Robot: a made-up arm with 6 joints. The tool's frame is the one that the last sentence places.
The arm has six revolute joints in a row. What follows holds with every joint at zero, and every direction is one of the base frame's.
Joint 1 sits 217 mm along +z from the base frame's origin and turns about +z.
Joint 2 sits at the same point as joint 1 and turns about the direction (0, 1, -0.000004).
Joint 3 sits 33 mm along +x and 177 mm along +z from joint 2 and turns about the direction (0, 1, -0.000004).
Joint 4 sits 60 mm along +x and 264 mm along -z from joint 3 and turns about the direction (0, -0.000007, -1).
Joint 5 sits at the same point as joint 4 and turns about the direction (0, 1, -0.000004).
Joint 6 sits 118 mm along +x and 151 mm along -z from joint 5 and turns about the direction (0, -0.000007, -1).
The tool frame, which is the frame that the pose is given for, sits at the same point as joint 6; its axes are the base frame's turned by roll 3.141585, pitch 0 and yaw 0 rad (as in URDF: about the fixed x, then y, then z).
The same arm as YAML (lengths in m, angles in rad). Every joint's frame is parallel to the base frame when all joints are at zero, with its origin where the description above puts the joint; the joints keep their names.
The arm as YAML. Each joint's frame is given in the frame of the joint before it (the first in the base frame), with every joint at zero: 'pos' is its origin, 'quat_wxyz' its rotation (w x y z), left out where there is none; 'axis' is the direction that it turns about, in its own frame. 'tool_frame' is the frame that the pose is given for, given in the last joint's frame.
length_unit: m
angle_unit: rad
joints:
  - joint: joint 1
    pos: [0.0, 0.0, 0.217]
    axis: [0.0, 0.0, 1.0]
  - joint: joint 2
    pos: [0.0, 0.0, 0.0]
    axis: [0.0, 1.0, 0.0]
  - joint: joint 3
    pos: [0.033, 0.0, 0.177]
    axis: [0.0, 1.0, 0.0]
  - joint: joint 4
    pos: [0.06, 0.0, -0.264]
    axis: [0.0, 0.0, -1.0]
  - joint: joint 5
    pos: [0.0, 0.0, 0.0]
    axis: [0.0, 1.0, 0.0]
  - joint: joint 6
    pos: [0.118, 0.0, -0.151]
    axis: [0.0, 0.0, -1.0]
tool_frame:
  pos: [0.0, 0.0, 0.0]
  quat_wxyz: [0.000004, 1.000003, 0.0, 0.0]

